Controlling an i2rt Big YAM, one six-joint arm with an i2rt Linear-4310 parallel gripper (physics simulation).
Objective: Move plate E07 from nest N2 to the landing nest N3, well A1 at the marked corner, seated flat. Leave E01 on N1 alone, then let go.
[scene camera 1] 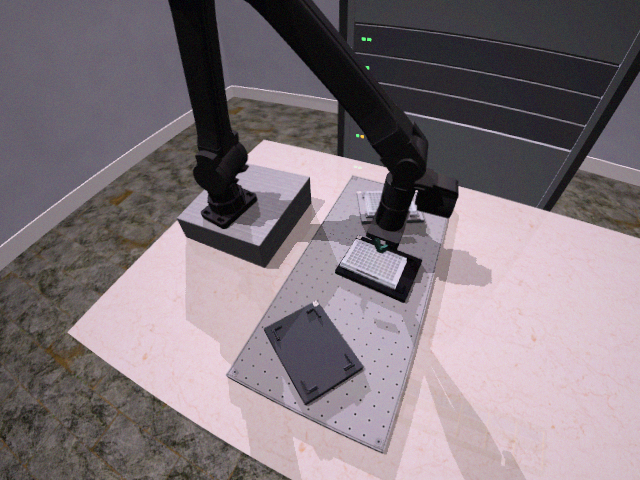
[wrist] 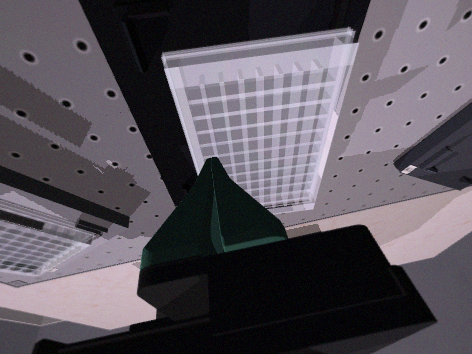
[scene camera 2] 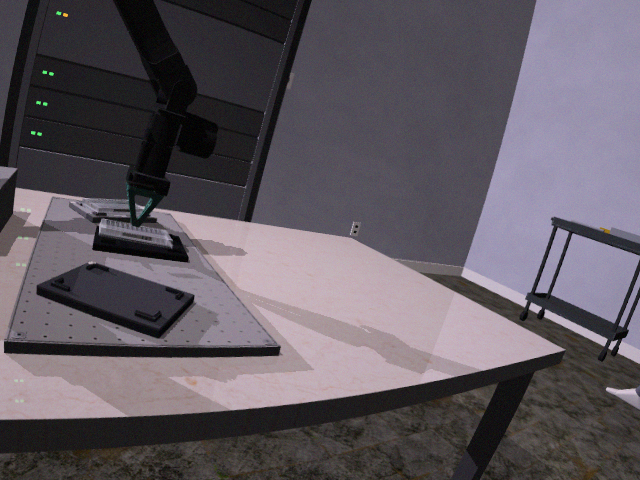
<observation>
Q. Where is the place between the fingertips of the gripper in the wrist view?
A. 213,164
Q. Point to a black nest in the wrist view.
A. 132,44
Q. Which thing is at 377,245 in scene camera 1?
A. The gripper.
</observation>
